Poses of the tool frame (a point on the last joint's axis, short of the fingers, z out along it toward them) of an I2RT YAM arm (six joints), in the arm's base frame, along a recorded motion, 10 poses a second.
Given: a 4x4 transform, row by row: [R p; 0 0 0 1], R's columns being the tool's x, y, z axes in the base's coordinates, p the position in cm. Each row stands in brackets.
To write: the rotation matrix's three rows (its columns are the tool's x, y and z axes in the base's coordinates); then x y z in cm. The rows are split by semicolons. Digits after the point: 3 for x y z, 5 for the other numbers.
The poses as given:
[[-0.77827 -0.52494 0.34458 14.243], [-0.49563 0.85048 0.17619 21.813], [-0.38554 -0.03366 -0.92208 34.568], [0 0 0 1]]
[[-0.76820 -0.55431 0.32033 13.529], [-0.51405 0.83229 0.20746 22.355], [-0.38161 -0.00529 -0.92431 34.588], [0 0 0 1]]
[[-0.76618 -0.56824 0.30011 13.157], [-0.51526 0.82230 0.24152 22.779], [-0.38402 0.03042 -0.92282 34.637], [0 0 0 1]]
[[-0.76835 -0.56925 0.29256 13.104], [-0.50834 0.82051 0.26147 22.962], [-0.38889 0.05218 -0.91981 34.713], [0 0 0 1]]
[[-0.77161 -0.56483 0.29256 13.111], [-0.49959 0.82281 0.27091 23.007], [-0.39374 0.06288 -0.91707 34.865], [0 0 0 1]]
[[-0.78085 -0.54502 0.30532 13.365], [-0.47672 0.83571 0.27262 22.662], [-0.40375 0.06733 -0.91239 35.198], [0 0 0 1]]
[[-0.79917 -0.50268 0.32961 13.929], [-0.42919 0.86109 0.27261 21.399], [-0.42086 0.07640 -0.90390 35.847], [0 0 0 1]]
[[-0.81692 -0.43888 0.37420 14.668], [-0.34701 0.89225 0.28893 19.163], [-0.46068 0.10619 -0.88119 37.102], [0 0 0 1]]
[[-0.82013 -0.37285 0.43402 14.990], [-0.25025 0.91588 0.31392 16.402], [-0.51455 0.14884 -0.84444 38.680], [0 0 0 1]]
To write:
-0.77827 -0.52494 0.34458; -0.49563 0.85048 0.17619; -0.38554 -0.03366 -0.92208; 14.243 21.813 34.568
-0.76820 -0.55431 0.32033; -0.51405 0.83229 0.20746; -0.38161 -0.00529 -0.92431; 13.529 22.355 34.588
-0.76618 -0.56824 0.30011; -0.51526 0.82230 0.24152; -0.38402 0.03042 -0.92282; 13.157 22.779 34.637
-0.76835 -0.56925 0.29256; -0.50834 0.82051 0.26147; -0.38889 0.05218 -0.91981; 13.104 22.962 34.713
-0.77161 -0.56483 0.29256; -0.49959 0.82281 0.27091; -0.39374 0.06288 -0.91707; 13.111 23.007 34.865
-0.78085 -0.54502 0.30532; -0.47672 0.83571 0.27262; -0.40375 0.06733 -0.91239; 13.365 22.662 35.198
-0.79917 -0.50268 0.32961; -0.42919 0.86109 0.27261; -0.42086 0.07640 -0.90390; 13.929 21.399 35.847
-0.81692 -0.43888 0.37420; -0.34701 0.89225 0.28893; -0.46068 0.10619 -0.88119; 14.668 19.163 37.102
-0.82013 -0.37285 0.43402; -0.25025 0.91588 0.31392; -0.51455 0.14884 -0.84444; 14.990 16.402 38.680

